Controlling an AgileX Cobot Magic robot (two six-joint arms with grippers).
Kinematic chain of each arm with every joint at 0, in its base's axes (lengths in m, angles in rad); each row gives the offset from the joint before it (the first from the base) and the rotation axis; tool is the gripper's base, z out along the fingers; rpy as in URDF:
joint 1: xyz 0 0 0.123 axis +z
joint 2: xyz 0 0 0 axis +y
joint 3: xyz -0.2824 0 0.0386 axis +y
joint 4: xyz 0.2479 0 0.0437 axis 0.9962 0 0.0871
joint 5: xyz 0 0 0 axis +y
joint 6: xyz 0.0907 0 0.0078 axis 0.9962 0 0.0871
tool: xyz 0 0 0 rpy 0 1.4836 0
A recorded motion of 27 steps. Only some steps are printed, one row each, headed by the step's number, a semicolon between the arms.
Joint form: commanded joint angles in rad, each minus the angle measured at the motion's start. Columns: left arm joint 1, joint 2, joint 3, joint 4, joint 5, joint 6; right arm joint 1, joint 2, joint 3, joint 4, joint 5, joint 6.
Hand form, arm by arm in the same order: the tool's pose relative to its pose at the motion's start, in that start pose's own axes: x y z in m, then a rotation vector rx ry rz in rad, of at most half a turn. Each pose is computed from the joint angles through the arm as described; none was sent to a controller.
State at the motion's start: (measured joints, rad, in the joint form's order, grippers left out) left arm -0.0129 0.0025 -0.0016 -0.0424 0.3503 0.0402; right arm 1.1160 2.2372 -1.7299 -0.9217 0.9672 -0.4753
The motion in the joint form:
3: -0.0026 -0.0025 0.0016 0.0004 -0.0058 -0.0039; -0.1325 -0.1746 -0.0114 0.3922 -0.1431 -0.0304
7: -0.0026 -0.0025 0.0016 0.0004 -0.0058 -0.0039; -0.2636 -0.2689 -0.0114 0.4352 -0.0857 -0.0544
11: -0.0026 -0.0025 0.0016 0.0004 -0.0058 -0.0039; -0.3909 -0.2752 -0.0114 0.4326 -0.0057 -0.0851
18: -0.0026 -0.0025 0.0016 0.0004 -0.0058 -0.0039; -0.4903 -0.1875 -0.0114 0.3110 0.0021 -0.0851
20: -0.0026 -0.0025 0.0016 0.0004 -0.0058 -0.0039; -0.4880 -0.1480 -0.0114 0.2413 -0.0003 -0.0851
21: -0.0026 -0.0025 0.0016 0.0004 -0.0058 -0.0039; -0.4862 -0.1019 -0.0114 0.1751 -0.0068 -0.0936
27: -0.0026 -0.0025 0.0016 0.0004 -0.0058 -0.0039; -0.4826 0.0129 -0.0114 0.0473 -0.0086 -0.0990
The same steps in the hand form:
3: -0.0001 -0.0001 0.0000 0.0022 -0.0067 -0.0028; 0.0592 -0.0443 -0.0304 -0.0853 -0.2678 0.4121
7: -0.0001 -0.0001 0.0000 0.0022 -0.0067 -0.0028; 0.1307 -0.0633 -0.0331 -0.0890 -0.1982 0.5510
11: -0.0001 -0.0001 0.0000 0.0022 -0.0067 -0.0028; 0.1847 -0.0595 -0.0086 -0.1550 -0.0607 0.6094
18: -0.0001 -0.0001 0.0000 0.0022 -0.0067 -0.0028; 0.2162 -0.0446 0.0441 -0.1862 0.1073 0.5666
20: -0.0001 -0.0001 0.0000 0.0022 -0.0067 -0.0028; 0.2123 -0.0396 0.0590 -0.1808 0.1525 0.5004
21: -0.0001 -0.0001 0.0000 0.0022 -0.0067 -0.0028; 0.2068 -0.0329 0.0762 -0.1803 0.1911 0.4232
27: -0.0001 -0.0001 0.0000 0.0022 -0.0067 -0.0028; 0.1916 -0.0112 0.1171 -0.2063 0.2692 0.2656

